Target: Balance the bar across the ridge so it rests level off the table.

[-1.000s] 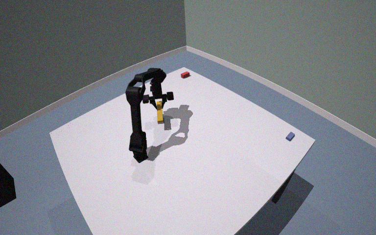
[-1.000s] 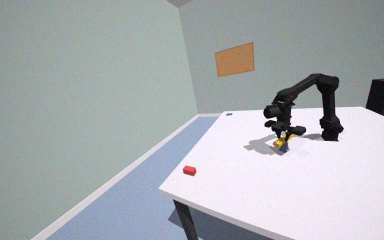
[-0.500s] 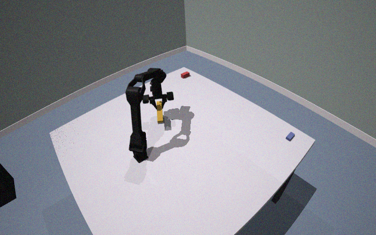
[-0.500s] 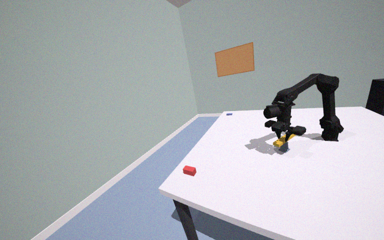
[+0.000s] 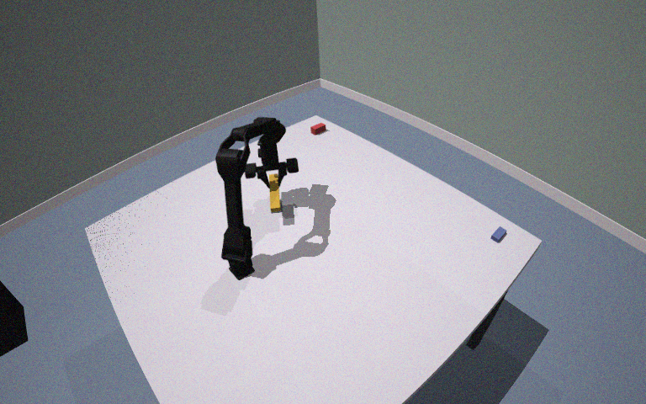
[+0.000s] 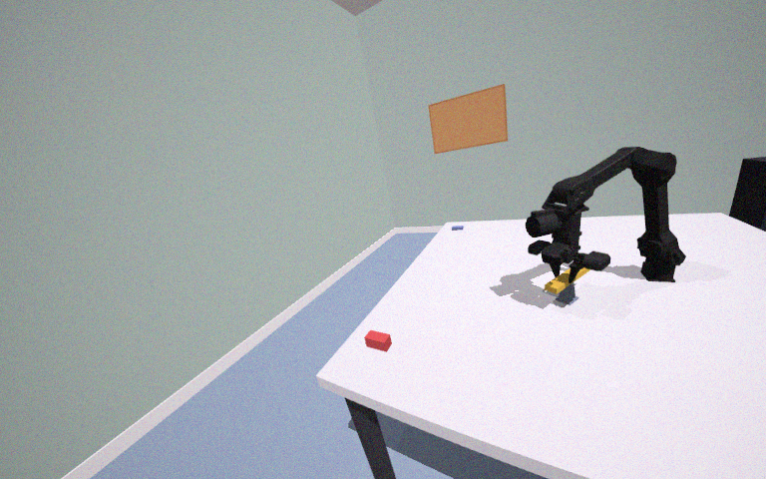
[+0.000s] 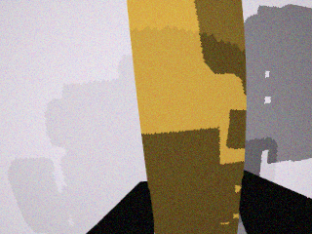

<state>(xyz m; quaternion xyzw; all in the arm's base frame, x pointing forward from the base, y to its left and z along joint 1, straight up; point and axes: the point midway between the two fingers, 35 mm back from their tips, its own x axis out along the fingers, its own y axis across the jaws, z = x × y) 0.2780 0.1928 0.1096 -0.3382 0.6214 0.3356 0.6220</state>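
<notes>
The yellow bar is 20 mm to the right of my gripper tip and 20 mm behind it. From my gripper tip the other things lie so: small red block (460 mm ahead, 310 mm to the left, 60 mm below); small blue block (690 mm to the right, 460 mm ahead, 70 mm below).
</notes>
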